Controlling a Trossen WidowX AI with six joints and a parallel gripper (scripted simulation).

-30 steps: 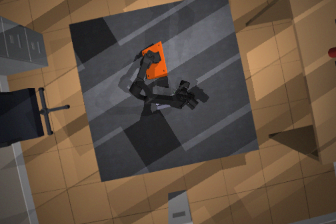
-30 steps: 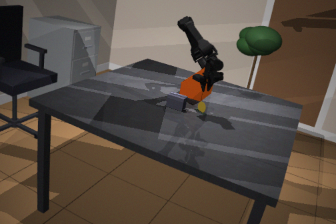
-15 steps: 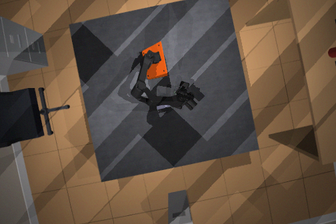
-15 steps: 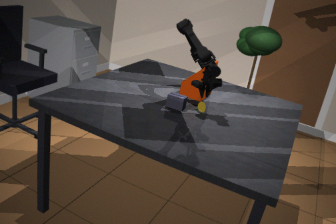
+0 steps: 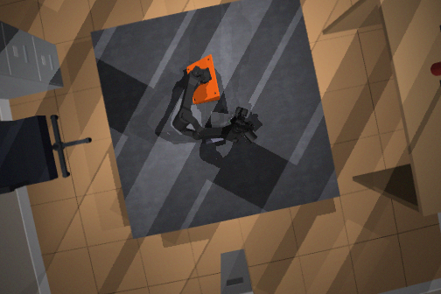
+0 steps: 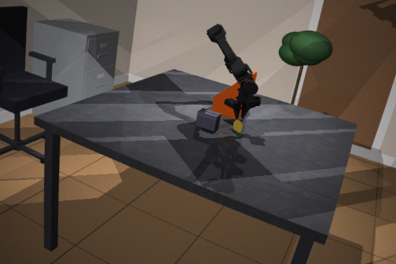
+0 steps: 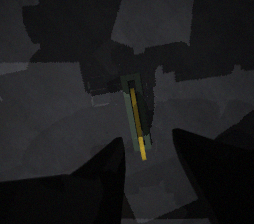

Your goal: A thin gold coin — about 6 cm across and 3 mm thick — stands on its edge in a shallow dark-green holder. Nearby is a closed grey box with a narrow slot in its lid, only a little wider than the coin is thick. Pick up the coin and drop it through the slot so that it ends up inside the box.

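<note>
Now: the gold coin 10 mm behind my gripper tip and 40 mm below it.
</note>
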